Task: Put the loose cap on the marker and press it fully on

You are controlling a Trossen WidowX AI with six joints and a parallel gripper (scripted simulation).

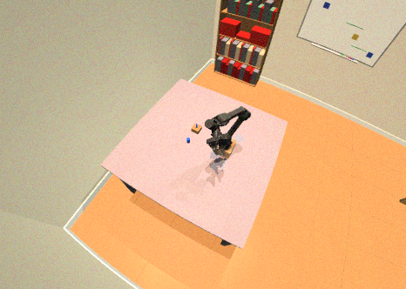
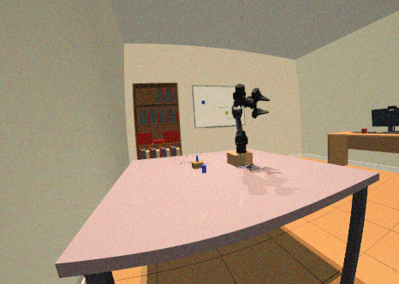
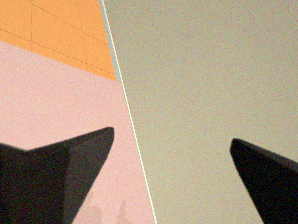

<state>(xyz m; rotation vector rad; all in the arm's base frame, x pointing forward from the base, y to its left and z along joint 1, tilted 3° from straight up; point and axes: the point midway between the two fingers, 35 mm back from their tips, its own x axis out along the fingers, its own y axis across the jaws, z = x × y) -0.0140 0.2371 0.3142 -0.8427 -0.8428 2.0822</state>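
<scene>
Right now the blue marker cap is 360 mm below my gripper tip, 340 mm ahead of it and 230 mm to the right of it. The rest, counted from my gripper tip: holder block (380 mm to the right, 360 mm below, 330 mm ahead).
</scene>
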